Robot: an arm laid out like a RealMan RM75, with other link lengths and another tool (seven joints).
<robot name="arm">
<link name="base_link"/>
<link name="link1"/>
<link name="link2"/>
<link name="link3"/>
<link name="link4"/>
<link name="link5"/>
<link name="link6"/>
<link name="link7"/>
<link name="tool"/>
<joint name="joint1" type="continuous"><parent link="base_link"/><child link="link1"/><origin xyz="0 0 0.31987" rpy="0 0 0"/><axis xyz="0 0 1"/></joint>
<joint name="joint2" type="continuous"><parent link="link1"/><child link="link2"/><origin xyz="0 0 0" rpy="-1.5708 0 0"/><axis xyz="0 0 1"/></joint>
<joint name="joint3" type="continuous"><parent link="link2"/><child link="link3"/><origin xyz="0 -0.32 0" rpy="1.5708 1.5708 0"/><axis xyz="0 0 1"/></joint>
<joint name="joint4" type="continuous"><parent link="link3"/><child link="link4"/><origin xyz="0 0 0" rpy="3.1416 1.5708 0"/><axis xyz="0 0 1"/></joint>
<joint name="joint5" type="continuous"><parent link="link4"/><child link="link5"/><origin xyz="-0.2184 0 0" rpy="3.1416 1.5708 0"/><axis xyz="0 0 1"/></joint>
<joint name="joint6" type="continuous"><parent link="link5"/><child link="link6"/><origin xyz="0 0 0" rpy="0 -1.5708 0"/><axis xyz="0 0 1"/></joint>
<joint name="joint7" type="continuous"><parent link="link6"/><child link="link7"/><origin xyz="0.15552 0 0" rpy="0 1.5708 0"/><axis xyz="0 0 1"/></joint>
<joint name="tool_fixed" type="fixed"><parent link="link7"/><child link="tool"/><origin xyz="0.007 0.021 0.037" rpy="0 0.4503 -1.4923"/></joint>
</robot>
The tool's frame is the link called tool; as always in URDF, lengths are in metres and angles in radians. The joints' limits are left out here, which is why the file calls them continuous.
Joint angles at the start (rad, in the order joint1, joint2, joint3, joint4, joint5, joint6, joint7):
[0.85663, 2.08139, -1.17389, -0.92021, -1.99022, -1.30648, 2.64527]
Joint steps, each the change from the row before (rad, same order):
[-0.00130, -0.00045, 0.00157, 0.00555, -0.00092, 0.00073, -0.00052]
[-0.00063, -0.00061, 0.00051, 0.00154, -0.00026, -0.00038, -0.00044]
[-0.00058, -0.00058, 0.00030, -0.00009, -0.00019, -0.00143, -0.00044]
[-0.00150, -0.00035, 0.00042, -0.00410, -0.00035, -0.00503, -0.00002]
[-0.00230, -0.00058, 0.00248, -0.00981, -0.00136, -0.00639, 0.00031]
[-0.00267, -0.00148, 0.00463, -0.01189, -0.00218, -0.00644, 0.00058]
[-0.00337, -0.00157, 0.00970, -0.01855, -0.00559, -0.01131, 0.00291]
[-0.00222, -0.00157, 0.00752, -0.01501, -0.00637, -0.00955, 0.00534]
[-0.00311, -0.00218, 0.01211, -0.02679, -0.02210, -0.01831, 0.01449]
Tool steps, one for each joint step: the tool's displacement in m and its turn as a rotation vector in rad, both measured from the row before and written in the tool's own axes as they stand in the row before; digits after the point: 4 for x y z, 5 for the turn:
[-0.0009, 0.0018, -0.0006, -0.00433, -0.00065, 0.00453]
[-0.0002, 0.0007, -0.0004, -0.00137, -0.00046, 0.00100]
[0.0000, 0.0003, -0.0004, -0.00017, -0.00082, -0.00014]
[0.0000, -0.0004, -0.0009, 0.00210, -0.00217, -0.00144]
[0.0013, -0.0008, -0.0013, 0.00334, 0.00080, -0.00452]
[0.0024, -0.0006, -0.0018, 0.00248, 0.00359, -0.00571]
[0.0038, -0.0010, -0.0028, 0.00255, 0.00541, -0.00720]
[0.0030, -0.0006, -0.0024, -0.00048, 0.00305, -0.00497]
[0.0041, 0.0002, -0.0045, -0.00988, -0.00111, -0.01129]

